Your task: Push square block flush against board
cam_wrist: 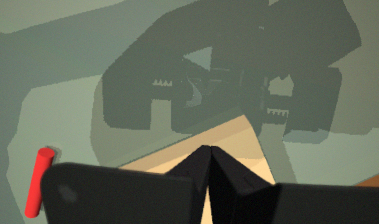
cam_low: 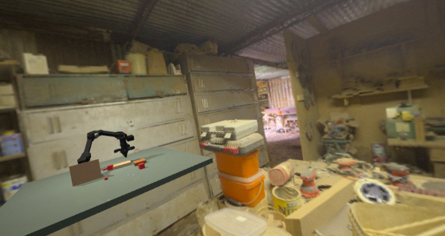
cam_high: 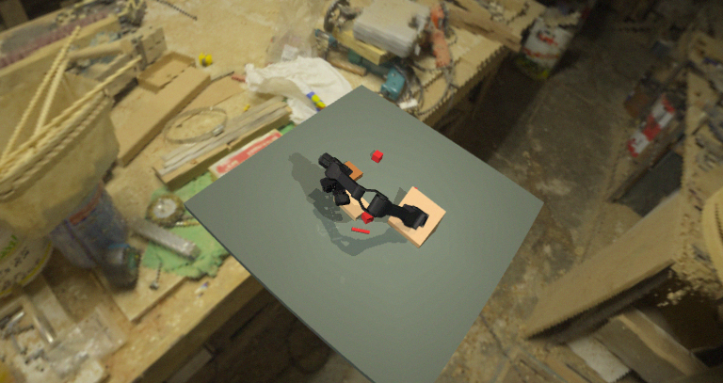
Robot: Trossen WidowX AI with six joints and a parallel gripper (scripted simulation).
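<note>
The light tan board lies 6 cm behind my gripper tip, 5 cm to the right of it and 5 cm below it. From my gripper tip the other things lie so: square block (6 cm ahead, 18 cm to the right, 5 cm below); red stick (17 cm behind, 4 cm to the left, 6 cm below).
</note>
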